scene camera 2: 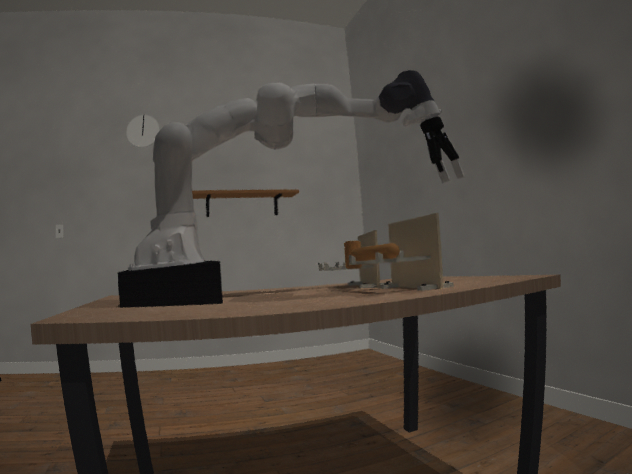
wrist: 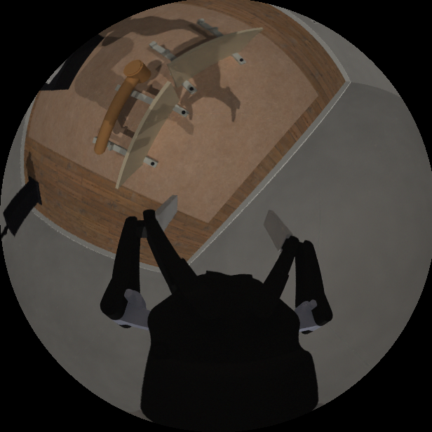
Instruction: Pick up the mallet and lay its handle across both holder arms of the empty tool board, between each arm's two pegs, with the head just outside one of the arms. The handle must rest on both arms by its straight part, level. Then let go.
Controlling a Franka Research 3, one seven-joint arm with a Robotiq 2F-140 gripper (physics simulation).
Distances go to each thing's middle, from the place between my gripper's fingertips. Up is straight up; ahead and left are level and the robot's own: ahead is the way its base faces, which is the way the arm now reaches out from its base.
Labels:
Now: hand 320 mm past the orange mallet (scene camera 2: 391, 250), 30 mm to the right of it and 220 mm above it.

